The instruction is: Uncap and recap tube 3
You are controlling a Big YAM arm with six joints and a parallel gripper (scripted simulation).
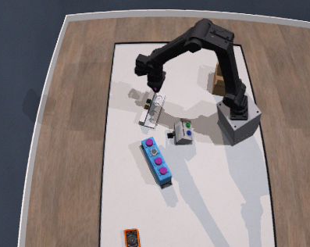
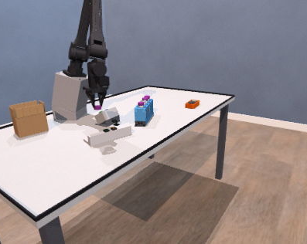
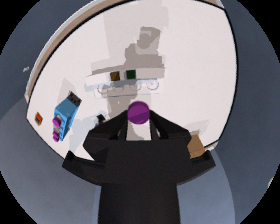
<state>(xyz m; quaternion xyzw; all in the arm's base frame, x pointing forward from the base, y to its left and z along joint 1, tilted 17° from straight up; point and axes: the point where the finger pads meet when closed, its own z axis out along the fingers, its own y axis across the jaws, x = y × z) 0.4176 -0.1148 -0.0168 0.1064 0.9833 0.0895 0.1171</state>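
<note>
The green key is 180 mm behind my hand, 130 mm to the left of it and 100 mm below it. Round my hand: cardboard box 360 mm behind, 200 mm to the right, 100 mm below; grey key housing 170 mm behind, 160 mm to the left, 110 mm below; blue key 190 mm behind, 180 mm to the left, 100 mm below.
</note>
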